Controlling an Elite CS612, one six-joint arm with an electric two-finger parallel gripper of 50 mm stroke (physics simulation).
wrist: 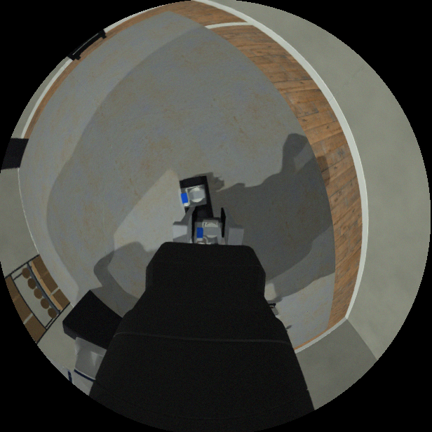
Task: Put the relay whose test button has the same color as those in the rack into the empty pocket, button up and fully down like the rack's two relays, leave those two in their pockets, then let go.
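The black rack is in the middle of the wrist view, ahead of the fingers. A clear relay with a blue test button sits in its far end, button up. A dark part of the rack shows between that relay and the fingers. My gripper is shut on a clear relay with a blue button, held button up between the two fingers. The held relay is over or in the near part of the rack; its depth cannot be told. The rack's near end and its other relay are largely hidden by the held relay and the gripper body.
The grey table top surrounds the rack, with broad shadows on it. Small objects show partly at the right of the gripper body. A black block-like object is at the lower left. Wooden floor lies beyond the table on the right.
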